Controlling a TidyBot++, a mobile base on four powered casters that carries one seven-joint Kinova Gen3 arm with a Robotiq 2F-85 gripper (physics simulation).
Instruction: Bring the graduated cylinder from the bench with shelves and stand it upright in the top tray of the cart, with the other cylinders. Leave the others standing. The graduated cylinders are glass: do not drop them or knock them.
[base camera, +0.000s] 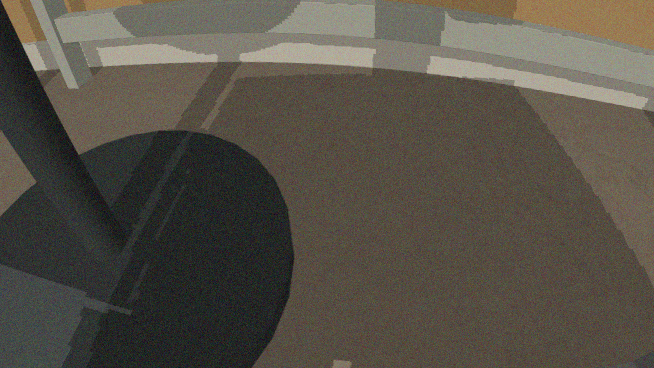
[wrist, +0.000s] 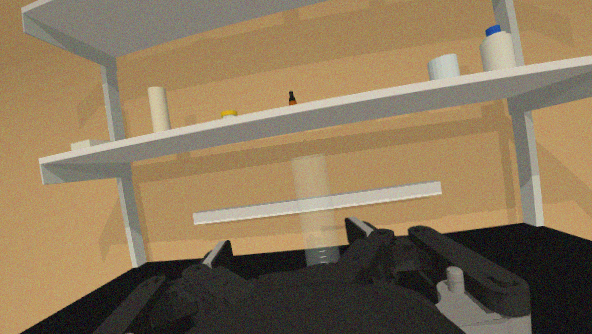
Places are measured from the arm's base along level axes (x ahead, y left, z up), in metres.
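Pixels of known places: gripper, fingertip midpoint: (wrist: 290, 241).
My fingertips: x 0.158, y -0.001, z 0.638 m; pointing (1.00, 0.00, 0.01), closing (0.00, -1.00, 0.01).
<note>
Ahead of a thing's pixels: the offset from my fingertips to its top centre. "spot": to the spot under its first point. Level surfaces: height alone.
The clear glass graduated cylinder {dz +0.063, dx +0.101, dy -0.036 m} (wrist: 316, 215) stands upright on the black bench top {dz -0.272 m} (wrist: 555, 255) in the wrist view, a little right of the middle. Its foot is hidden behind the gripper body. My gripper (wrist: 290, 241) is open, with its fingertips wide apart at the bottom of the wrist view. The cylinder shows in the gap between the fingertips, closer to the right one, and neither finger touches it; how far it stands beyond them is hard to tell. The cart, its top tray and the other cylinders do not show in either view.
A shelf (wrist: 325, 116) above the bench holds a blue-capped bottle {dz +0.363, dx +0.381, dy -0.682 m} (wrist: 497, 51), a white beaker {dz +0.275, dx +0.370, dy -0.482 m} (wrist: 444, 67), a small dark-topped bottle {dz +0.277, dx +0.495, dy -0.069 m} (wrist: 292, 98) and a pale cylinder {dz +0.363, dx +0.546, dy +0.361 m} (wrist: 159, 110). In the base view, a round black stool base (base camera: 225, 240) with a post (base camera: 55, 135) stands at left, before the bench's grey rail {spot: dz -0.887, dx +0.550, dy -0.008 m} (base camera: 325, 20).
</note>
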